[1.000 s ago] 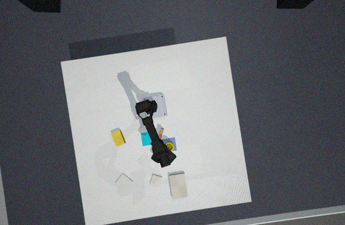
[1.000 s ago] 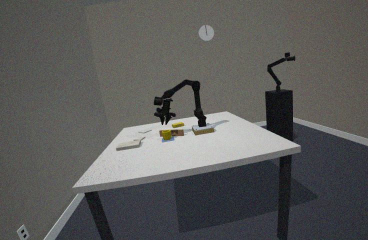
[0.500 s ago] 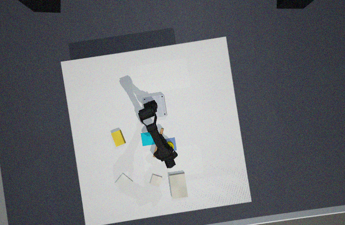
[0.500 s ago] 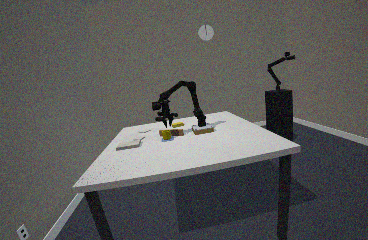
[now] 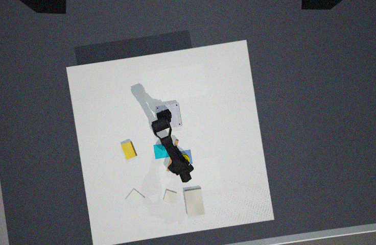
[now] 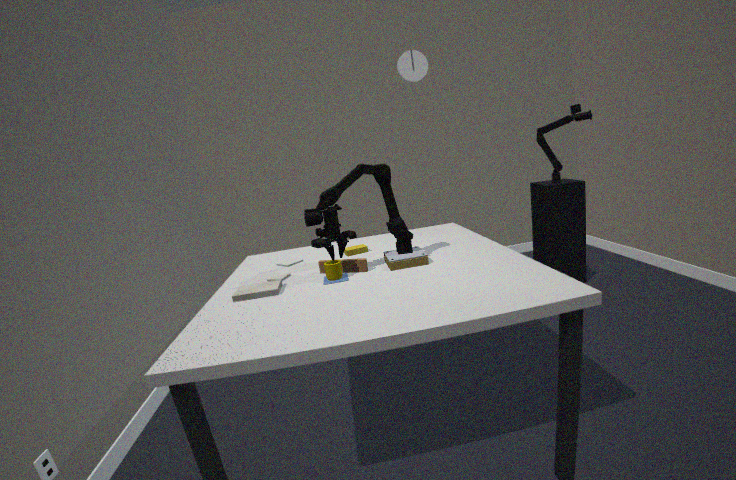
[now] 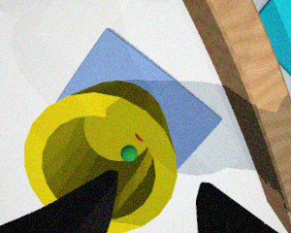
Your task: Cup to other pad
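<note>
My gripper tip is now 2 cm short of the yellow cup, 2 cm to the right of it and 4 cm above it. From my gripper tip the other things lie so: blue pad: 2 cm ahead, 2 cm to the left, 9 cm below; green marble: 2 cm to the left, 6 cm below; wooden bar: 1 cm behind, 6 cm to the right, 6 cm below.
</note>
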